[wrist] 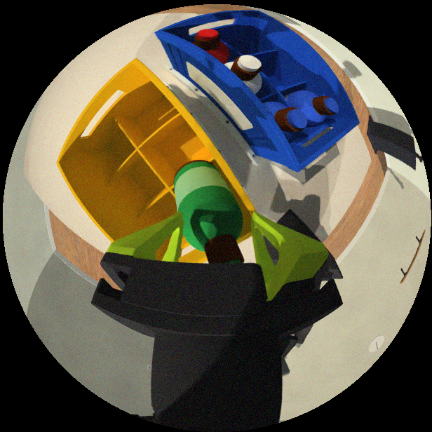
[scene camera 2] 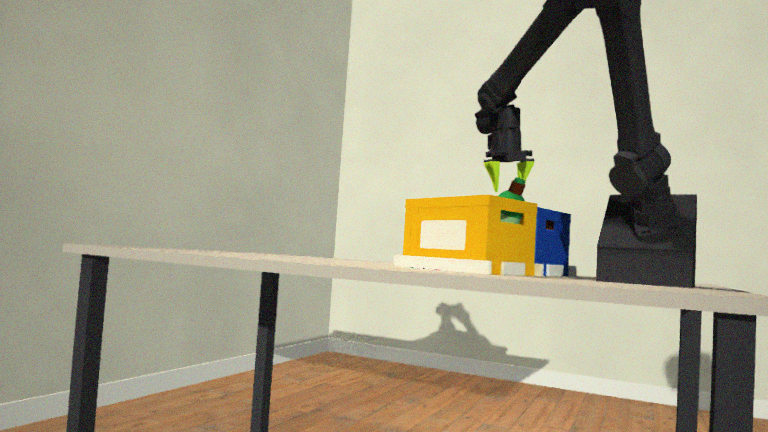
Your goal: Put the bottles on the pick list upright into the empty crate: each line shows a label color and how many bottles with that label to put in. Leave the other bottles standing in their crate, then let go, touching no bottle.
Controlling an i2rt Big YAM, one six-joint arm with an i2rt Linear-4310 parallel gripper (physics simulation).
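Frame: origin at the arm's base, x up, y back, z right, level; millimetres.
Seen in the pictures: gripper, fingertip midpoint: (scene camera 2: pixel 508 191); arm's base, link origin: (scene camera 2: pixel 653 220).
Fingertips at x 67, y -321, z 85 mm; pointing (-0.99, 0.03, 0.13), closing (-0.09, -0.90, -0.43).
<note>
Pixels of each thing's top centre, then the offset from my fingertips to it.
- green bottle, top centre: (scene camera 2: pixel 510 177) dy +5, dx +31, dz -23 mm
- yellow crate, top centre: (scene camera 2: pixel 469 201) dy -94, dx -29, dz -14 mm
- blue crate, top centre: (scene camera 2: pixel 511 211) dy -15, dx -29, dz +219 mm
A green bottle (scene camera 2: pixel 511 195) (wrist: pixel 209 202) with a pale label and brown neck is tilted in the near right compartment of the yellow crate (scene camera 2: pixel 451 208) (wrist: pixel 125 76). Its neck sticks out above the rim and leans toward the right finger in the scene view. My gripper (scene camera 2: pixel 508 185) (wrist: pixel 216 217) is open, its lime fingers above the crate on either side of the bottle's upper part; whether one touches the neck is unclear. The blue crate (scene camera 2: pixel 556 236) (wrist: pixel 295 154) holds a red-capped bottle (wrist: pixel 208 37), a white-capped bottle (wrist: pixel 248 64) and two blue bottles (wrist: pixel 290 120) (wrist: pixel 306 106). No pick list is readable.
The crates stand side by side on the pale table (scene camera 2: pixel 214 258) (wrist: pixel 55 85), with a narrow gap between them. The arm's dark base (scene camera 2: pixel 644 263) stands to the right of the blue crate in the scene view. Thin dividers (wrist: pixel 138 149) split the yellow crate inside.
</note>
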